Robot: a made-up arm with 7 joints. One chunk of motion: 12 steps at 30 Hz.
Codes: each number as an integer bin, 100 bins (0 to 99) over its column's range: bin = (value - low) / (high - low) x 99, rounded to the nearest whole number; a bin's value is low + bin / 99 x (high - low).
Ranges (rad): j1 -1.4..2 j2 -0.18..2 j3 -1.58..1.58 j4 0..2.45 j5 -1.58..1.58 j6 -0.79..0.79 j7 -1.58..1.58
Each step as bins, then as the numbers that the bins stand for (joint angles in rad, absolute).
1 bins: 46 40 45 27 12 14 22
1 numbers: 0.1798 0.7008 -0.1436 0.6682 -1.1970 -0.5666 -0.8778
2 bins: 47 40 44 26 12 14 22
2 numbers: 0.2141 0.7008 -0.1756 0.6434 -1.1970 -0.5666 -0.8778
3 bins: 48 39 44 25 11 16 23
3 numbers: 0.2485 0.6788 -0.1756 0.6187 -1.2289 -0.5346 -0.8459
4 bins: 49 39 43 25 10 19 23
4 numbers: 0.2828 0.6788 -0.2075 0.6187 -1.2608 -0.4868 -0.8459
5 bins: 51 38 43 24 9 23 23
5 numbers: 0.3515 0.6568 -0.2075 0.5939 -1.2927 -0.4229 -0.8459
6 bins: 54 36 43 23 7 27 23
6 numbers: 0.4545 0.6127 -0.2075 0.5692 -1.3566 -0.3591 -0.8459
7 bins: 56 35 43 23 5 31 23
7 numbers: 0.5232 0.5907 -0.2075 0.5692 -1.4204 -0.2953 -0.8459
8 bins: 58 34 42 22 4 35 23
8 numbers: 0.5919 0.5687 -0.2394 0.5444 -1.4523 -0.2314 -0.8459
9 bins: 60 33 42 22 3 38 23
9 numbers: 0.6606 0.5467 -0.2394 0.5444 -1.4842 -0.1835 -0.8459
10 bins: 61 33 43 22 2 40 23
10 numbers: 0.6949 0.5467 -0.2075 0.5444 -1.5162 -0.1516 -0.8459
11 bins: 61 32 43 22 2 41 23
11 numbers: 0.6949 0.5246 -0.2075 0.5444 -1.5162 -0.1357 -0.8459
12 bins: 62 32 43 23 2 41 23
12 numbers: 0.7293 0.5246 -0.2075 0.5692 -1.5162 -0.1357 -0.8459
